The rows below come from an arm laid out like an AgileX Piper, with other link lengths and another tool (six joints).
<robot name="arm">
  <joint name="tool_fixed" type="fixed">
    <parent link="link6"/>
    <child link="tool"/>
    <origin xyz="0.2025 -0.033 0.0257" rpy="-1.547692 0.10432 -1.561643"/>
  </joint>
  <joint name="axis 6" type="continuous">
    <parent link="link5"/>
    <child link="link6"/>
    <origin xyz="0.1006 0 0.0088"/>
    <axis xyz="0.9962 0 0.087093"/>
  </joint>
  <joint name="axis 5" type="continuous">
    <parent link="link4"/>
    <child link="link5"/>
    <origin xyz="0 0 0"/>
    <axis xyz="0 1 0"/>
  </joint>
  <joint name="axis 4" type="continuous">
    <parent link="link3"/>
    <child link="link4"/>
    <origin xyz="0.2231 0 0.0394"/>
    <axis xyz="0.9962 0 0.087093"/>
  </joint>
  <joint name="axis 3" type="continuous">
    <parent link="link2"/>
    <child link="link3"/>
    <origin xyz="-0.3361 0 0.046"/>
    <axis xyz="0 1 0"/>
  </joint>
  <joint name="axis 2" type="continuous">
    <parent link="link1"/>
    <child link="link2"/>
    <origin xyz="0 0 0"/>
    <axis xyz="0 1 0"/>
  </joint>
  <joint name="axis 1" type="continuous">
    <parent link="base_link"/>
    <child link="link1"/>
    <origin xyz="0 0 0.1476"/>
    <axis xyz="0 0 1"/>
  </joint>
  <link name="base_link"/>
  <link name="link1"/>
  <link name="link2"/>
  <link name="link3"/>
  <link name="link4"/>
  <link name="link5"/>
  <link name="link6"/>
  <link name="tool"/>
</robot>
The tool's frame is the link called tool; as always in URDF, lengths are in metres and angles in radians. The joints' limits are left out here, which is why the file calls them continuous.
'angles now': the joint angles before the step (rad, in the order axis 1, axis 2, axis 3, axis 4, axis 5, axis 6). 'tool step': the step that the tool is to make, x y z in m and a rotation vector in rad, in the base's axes. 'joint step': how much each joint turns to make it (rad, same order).
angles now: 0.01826 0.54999 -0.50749 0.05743 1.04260 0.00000
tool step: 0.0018 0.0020 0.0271 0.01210 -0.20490 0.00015
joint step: 0.00023 -0.19442 0.00547 0.00809 -0.01618 0.00028
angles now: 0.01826 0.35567 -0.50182 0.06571 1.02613 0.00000
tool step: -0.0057 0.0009 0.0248 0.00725 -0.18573 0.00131
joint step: 0.00038 -0.18561 -0.00007 0.00371 -0.00017 0.00039
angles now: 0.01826 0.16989 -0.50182 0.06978 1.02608 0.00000
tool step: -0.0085 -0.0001 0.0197 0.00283 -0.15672 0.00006
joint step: -0.00028 -0.15754 -0.00007 0.00030 0.00088 -0.00028
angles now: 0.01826 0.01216 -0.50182 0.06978 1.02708 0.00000
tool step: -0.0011 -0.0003 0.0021 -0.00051 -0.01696 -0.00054
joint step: 0.00017 -0.01691 -0.00015 -0.00116 0.00010 0.00017
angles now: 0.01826 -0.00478 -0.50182 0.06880 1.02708 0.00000
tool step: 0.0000 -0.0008 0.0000 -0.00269 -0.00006 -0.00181
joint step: -0.00023 -0.00008 0.00019 -0.00299 -0.00011 -0.00024
